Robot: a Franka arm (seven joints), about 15 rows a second.
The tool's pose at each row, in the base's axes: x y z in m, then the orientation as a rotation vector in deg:
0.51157 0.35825 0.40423 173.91 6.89 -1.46
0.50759 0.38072 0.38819 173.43 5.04 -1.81
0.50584 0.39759 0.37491 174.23 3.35 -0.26
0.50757 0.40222 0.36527 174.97 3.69 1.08
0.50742 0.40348 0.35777 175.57 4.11 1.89
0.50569 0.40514 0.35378 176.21 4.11 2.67
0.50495 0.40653 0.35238 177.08 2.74 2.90
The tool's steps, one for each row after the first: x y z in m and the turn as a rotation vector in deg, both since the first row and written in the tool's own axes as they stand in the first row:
-0.00188 -0.02425 0.01366 -0.52 -0.32 1.20
-0.00203 -0.04248 0.02513 0.20 0.68 2.37
0.00025 -0.04792 0.03421 0.91 1.59 2.19
0.00036 -0.04996 0.04154 1.51 2.16 1.95
-0.00115 -0.05215 0.04536 2.14 2.68 1.98
-0.00175 -0.05373 0.04662 2.98 2.81 2.88

